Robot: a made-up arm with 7 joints. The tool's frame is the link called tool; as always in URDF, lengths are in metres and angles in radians. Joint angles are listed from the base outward.
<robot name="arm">
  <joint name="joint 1" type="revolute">
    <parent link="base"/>
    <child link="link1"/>
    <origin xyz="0 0 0.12" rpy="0 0 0"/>
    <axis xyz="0 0 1"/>
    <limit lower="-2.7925" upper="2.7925"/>
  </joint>
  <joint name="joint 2" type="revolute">
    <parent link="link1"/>
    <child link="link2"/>
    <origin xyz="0 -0.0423 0.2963" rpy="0 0 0"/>
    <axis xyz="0 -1 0"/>
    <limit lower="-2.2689" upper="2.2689"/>
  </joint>
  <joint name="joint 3" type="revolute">
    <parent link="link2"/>
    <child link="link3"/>
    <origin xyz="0 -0.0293 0.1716" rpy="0 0 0"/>
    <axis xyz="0 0 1"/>
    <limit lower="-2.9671" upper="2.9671"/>
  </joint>
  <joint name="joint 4" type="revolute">
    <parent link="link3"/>
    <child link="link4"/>
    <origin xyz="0.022 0.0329 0.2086" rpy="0 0 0"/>
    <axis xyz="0 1 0"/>
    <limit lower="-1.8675" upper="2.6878"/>
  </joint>
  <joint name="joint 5" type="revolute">
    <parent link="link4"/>
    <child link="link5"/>
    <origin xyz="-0.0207 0.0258 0.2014" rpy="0 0 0"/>
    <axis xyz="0 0 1"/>
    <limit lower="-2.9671" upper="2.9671"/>
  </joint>
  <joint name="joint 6" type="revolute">
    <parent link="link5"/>
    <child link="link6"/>
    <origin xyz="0 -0.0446 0.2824" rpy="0 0 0"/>
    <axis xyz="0 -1 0"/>
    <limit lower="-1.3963" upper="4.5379"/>
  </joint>
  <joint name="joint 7" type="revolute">
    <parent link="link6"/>
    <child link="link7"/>
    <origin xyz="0.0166 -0.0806 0.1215" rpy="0 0 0"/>
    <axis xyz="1 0 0"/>
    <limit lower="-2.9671" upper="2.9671"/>
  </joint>
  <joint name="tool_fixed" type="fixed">
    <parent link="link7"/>
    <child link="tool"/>
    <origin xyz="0 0 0" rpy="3.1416 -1.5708 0"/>
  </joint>
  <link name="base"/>
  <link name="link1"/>
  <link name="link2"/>
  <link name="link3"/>
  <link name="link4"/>
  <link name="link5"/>
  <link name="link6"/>
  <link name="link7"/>
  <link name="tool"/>
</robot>
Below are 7 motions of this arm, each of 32 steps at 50 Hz.
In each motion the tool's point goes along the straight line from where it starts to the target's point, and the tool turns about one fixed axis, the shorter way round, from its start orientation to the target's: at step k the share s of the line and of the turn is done. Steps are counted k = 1, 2, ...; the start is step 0. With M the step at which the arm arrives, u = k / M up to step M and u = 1 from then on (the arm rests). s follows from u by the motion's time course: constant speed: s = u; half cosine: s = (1 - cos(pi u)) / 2; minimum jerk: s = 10 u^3 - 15 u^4 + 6 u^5.
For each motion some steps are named. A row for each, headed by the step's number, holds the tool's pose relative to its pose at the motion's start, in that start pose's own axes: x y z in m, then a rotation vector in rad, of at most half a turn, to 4 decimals.
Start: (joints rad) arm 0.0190 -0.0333 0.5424 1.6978 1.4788 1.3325 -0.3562
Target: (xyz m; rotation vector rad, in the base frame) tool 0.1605 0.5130 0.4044 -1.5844 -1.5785 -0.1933
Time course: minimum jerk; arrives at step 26
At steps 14, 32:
14: -0.3040 0.0036 0.0342 0.2816 -0.7407 -0.5915
32: -0.5316 0.0064 0.0599 0.4924 -1.2953 -1.0344

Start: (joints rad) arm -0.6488 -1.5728 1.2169 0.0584 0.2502 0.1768 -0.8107
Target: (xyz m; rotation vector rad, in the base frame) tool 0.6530 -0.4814 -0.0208 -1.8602 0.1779 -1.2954
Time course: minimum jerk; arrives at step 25
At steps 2, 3, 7, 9, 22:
2: -0.0017 0.0005 0.0003 -0.0007 0.0006 0.0002
3: -0.0054 0.0016 0.0009 -0.0023 0.0020 0.0005
7: -0.0516 0.0155 0.0085 -0.0217 0.0197 0.0052
9: -0.0941 0.0283 0.0154 -0.0395 0.0359 0.0094
22: -0.3698 0.1112 0.0607 -0.1551 0.1411 0.0369

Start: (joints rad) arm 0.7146 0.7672 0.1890 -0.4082 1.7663 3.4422 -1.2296
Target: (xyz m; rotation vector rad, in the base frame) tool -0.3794 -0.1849 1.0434 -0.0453 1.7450 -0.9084
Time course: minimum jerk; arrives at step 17
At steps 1, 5, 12, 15, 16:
1: -0.0003 0.0003 0.0000 0.0002 0.0006 -0.0009
5: -0.0224 0.0239 0.0027 0.0160 0.0519 -0.0760
12: -0.1215 0.1299 0.0149 0.0870 0.2821 -0.4129
15: -0.1419 0.1517 0.0174 0.1016 0.3295 -0.4823
16: -0.1436 0.1535 0.0176 0.1028 0.3334 -0.4880

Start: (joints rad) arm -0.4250 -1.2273 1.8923 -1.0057 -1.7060 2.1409 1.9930
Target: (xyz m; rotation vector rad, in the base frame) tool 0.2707 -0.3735 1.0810 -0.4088 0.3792 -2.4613
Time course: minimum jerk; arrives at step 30
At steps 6, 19, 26, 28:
6: -0.0250 -0.0188 -0.0031 0.0276 -0.0489 -0.0212
19: -0.3183 -0.2391 -0.0401 0.3522 -0.6237 -0.2709
26: -0.4228 -0.3176 -0.0533 0.4678 -0.8284 -0.3598
28: -0.4300 -0.3230 -0.0542 0.4757 -0.8424 -0.3659

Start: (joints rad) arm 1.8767 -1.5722 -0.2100 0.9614 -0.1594 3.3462 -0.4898
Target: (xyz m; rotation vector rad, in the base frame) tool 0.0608 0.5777 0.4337 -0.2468 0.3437 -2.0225
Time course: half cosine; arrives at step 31
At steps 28, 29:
28: 0.1720 0.2118 0.1321 -1.0504 0.4373 -0.1992
29: 0.1743 0.2146 0.1338 -1.0640 0.4430 -0.2017

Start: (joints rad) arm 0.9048 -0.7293 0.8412 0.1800 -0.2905 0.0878 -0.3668
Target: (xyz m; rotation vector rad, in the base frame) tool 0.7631 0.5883 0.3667 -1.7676 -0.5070 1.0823
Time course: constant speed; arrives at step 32
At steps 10, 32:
10: -0.1649 0.0926 0.1477 0.3000 -0.1749 0.4441
32: -0.5276 0.2963 0.4725 0.9599 -0.5598 1.4210

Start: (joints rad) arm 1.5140 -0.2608 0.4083 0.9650 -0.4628 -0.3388 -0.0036
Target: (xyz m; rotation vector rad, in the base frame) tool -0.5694 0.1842 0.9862 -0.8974 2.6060 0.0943
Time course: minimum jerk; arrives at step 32
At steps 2, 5, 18, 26, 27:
2: -0.0008 -0.0013 -0.0004 -0.0002 0.0000 -0.0045
5: -0.0109 -0.0179 -0.0060 -0.0032 0.0002 -0.0607
18: -0.2250 -0.3700 -0.1239 -0.0655 0.0048 -1.2561
26: -0.3475 -0.5714 -0.1914 -0.1012 0.0075 -1.9398
27: -0.3544 -0.5828 -0.1952 -0.1032 0.0076 -1.9785

